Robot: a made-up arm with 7 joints. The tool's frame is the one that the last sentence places.
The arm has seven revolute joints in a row. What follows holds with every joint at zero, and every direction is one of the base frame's.
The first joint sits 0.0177 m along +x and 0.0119 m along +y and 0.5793 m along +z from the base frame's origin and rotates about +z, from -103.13 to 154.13 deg.
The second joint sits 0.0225 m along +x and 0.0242 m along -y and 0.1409 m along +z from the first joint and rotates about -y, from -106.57 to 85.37 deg.
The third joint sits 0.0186 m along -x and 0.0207 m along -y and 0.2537 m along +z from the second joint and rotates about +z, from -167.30 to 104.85 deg.
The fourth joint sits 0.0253 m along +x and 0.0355 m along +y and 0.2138 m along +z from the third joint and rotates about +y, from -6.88 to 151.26 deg.
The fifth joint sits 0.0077 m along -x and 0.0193 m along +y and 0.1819 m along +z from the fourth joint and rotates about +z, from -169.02 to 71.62 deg.
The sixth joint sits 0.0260 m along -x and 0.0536 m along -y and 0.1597 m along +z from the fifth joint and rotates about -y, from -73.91 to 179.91 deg.
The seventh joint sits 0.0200 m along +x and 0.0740 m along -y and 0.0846 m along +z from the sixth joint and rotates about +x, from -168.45 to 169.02 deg.
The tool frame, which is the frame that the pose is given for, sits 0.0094 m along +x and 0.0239 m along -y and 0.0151 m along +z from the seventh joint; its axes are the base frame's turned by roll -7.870, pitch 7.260 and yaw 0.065 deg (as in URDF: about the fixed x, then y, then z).
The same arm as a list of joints. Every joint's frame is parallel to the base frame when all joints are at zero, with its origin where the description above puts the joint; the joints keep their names.
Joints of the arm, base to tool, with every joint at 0 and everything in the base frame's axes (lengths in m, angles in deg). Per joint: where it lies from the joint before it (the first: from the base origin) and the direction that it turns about. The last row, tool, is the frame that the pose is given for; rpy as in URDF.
joint 1: axis +z xyz 0.0177 0.0119 0.5793
joint 2: axis -y xyz 0.0225 -0.0242 0.1409
joint 3: axis +z xyz -0.0186 -0.0207 0.2537
joint 4: axis +y xyz 0.0253 0.0355 0.2138
joint 5: axis +z xyz -0.0077 0.0193 0.1819
joint 6: axis -y xyz -0.026 -0.0536 0.1597
joint 7: axis +x xyz 0.02 -0.074 0.0846
tool: xyz 0.0094 -0.0239 0.0151 rpy -7.87 7.26 0.06
Joint limits (deg, base to tool): -103.13..154.13 -106.57..85.37 -167.3..104.85 -6.88..151.26 -169.02..71.62 -73.91..179.91 -168.45..169.02

